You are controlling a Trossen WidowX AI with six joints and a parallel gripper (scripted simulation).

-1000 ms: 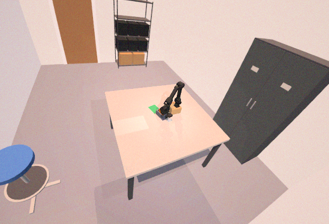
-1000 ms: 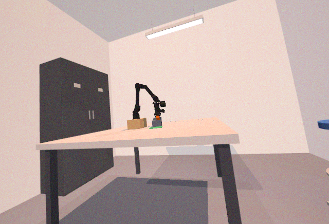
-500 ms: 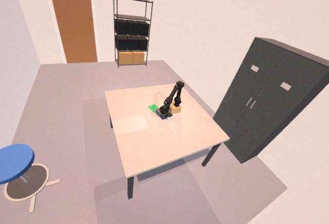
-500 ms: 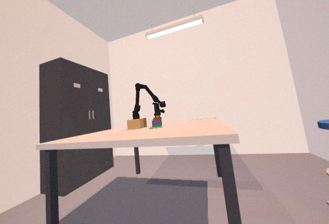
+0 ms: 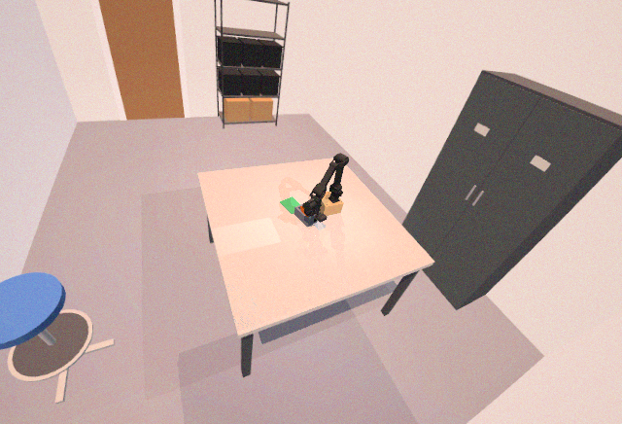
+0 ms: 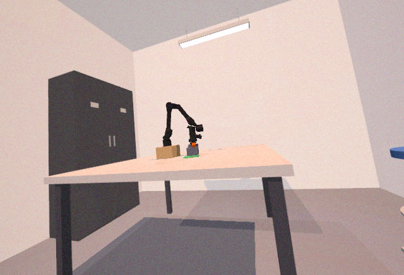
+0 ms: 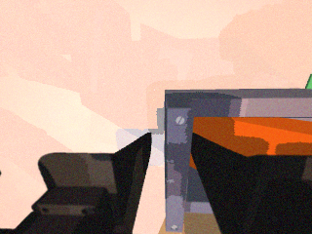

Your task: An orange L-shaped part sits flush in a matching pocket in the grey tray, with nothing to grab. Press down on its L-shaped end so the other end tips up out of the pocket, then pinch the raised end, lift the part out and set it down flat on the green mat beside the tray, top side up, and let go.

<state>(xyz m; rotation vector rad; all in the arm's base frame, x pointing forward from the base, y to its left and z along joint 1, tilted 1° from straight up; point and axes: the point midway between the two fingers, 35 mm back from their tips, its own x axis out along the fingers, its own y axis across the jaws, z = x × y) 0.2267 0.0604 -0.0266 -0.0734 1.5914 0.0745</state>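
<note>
Right now my gripper tip is 5 cm to the left of the orange L-shaped part and 1 cm below it. Round my gripper tip: green mat: 22 cm to the right, 5 cm below, 2 cm ahead.
</note>
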